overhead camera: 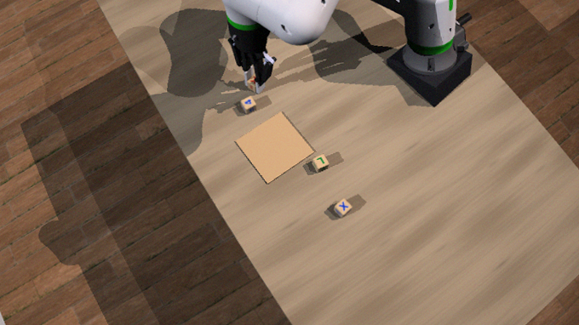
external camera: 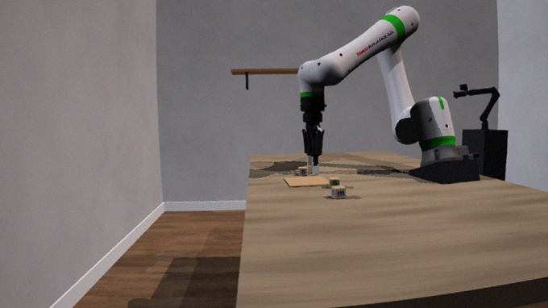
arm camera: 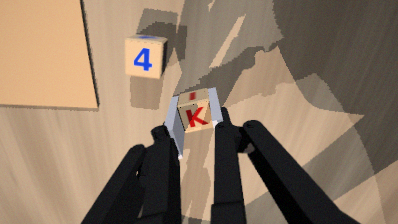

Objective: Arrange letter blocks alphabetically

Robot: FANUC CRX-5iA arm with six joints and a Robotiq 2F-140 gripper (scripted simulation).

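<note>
The tan mat is 17 cm to the left of my hand, 7 cm ahead of it and 3 cm below it. Round my hand: red K block (2 cm below); then 4 block (5 cm ahead, 4 cm to the left, 2 cm below); then L block (28 cm to the left, 2 cm below, 1 cm ahead).
</note>
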